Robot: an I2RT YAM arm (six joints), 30 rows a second.
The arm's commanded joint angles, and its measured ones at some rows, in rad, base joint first. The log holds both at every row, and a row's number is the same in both.
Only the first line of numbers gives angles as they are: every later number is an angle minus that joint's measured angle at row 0.
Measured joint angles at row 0:
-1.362 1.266 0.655 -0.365 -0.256 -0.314
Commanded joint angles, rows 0 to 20:
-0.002 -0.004 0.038 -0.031 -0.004 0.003
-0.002 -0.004 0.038 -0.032 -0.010 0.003
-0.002 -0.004 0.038 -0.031 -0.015 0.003
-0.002 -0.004 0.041 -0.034 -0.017 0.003
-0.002 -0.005 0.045 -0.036 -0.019 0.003
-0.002 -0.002 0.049 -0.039 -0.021 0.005
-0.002 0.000 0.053 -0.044 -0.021 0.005
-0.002 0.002 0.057 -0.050 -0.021 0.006
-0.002 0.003 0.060 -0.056 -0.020 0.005
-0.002 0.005 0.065 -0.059 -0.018 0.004
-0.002 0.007 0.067 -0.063 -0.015 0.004
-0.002 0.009 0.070 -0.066 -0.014 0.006
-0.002 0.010 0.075 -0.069 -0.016 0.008
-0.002 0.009 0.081 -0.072 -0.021 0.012
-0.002 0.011 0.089 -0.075 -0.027 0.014
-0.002 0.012 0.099 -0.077 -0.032 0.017
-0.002 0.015 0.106 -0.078 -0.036 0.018
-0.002 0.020 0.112 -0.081 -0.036 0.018
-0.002 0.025 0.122 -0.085 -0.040 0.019
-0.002 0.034 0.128 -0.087 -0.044 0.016
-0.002 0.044 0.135 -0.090 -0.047 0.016
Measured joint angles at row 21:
0.000 0.021 0.099 -0.059 -0.017 0.007
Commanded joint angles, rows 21 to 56:
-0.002 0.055 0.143 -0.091 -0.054 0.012
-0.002 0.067 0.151 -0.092 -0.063 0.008
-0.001 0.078 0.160 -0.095 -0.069 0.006
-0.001 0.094 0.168 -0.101 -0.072 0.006
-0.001 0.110 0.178 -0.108 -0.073 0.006
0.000 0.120 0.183 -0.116 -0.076 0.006
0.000 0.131 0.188 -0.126 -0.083 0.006
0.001 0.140 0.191 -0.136 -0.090 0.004
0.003 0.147 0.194 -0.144 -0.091 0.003
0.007 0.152 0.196 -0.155 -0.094 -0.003
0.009 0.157 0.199 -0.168 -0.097 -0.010
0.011 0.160 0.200 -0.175 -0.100 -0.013
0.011 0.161 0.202 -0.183 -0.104 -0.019
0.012 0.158 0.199 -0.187 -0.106 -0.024
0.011 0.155 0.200 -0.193 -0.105 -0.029
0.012 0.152 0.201 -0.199 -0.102 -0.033
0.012 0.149 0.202 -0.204 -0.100 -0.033
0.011 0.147 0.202 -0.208 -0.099 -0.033
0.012 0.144 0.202 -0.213 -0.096 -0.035
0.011 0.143 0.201 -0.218 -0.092 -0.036
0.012 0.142 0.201 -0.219 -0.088 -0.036
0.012 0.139 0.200 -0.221 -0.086 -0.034
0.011 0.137 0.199 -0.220 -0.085 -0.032
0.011 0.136 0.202 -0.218 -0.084 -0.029
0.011 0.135 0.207 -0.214 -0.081 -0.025
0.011 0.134 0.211 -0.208 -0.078 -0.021
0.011 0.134 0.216 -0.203 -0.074 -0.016
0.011 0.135 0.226 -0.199 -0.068 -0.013
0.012 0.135 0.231 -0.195 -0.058 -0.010
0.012 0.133 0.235 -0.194 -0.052 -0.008
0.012 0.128 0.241 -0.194 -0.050 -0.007
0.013 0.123 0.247 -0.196 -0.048 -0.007
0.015 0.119 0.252 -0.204 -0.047 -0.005
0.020 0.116 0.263 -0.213 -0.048 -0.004
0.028 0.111 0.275 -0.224 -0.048 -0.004
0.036 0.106 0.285 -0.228 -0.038 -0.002
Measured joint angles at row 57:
0.016 0.137 0.240 -0.198 -0.049 -0.011
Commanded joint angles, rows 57 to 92:
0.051 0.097 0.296 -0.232 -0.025 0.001
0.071 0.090 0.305 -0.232 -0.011 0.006
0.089 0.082 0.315 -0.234 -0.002 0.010
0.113 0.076 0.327 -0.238 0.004 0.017
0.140 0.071 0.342 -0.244 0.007 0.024
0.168 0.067 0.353 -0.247 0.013 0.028
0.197 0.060 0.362 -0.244 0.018 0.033
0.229 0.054 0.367 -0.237 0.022 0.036
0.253 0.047 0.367 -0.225 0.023 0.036
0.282 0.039 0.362 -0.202 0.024 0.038
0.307 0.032 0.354 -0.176 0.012 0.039
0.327 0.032 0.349 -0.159 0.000 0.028
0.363 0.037 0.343 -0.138 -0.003 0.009
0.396 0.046 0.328 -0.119 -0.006 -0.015
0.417 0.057 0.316 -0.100 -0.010 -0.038
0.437 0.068 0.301 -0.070 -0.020 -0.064
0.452 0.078 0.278 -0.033 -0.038 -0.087
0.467 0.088 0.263 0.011 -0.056 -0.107
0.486 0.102 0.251 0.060 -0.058 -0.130
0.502 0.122 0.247 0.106 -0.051 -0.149
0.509 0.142 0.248 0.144 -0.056 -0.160
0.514 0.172 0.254 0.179 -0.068 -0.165
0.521 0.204 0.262 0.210 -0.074 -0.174
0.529 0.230 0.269 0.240 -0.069 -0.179
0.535 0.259 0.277 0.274 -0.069 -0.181
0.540 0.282 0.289 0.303 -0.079 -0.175
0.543 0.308 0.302 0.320 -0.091 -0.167
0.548 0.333 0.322 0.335 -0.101 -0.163
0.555 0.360 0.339 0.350 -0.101 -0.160
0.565 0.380 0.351 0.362 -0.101 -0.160
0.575 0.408 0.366 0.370 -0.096 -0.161
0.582 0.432 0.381 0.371 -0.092 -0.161
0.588 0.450 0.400 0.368 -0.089 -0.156
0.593 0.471 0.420 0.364 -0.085 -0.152
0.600 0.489 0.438 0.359 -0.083 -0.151
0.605 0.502 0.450 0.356 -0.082 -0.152
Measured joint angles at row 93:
0.590 0.476 0.400 0.321 -0.065 -0.158
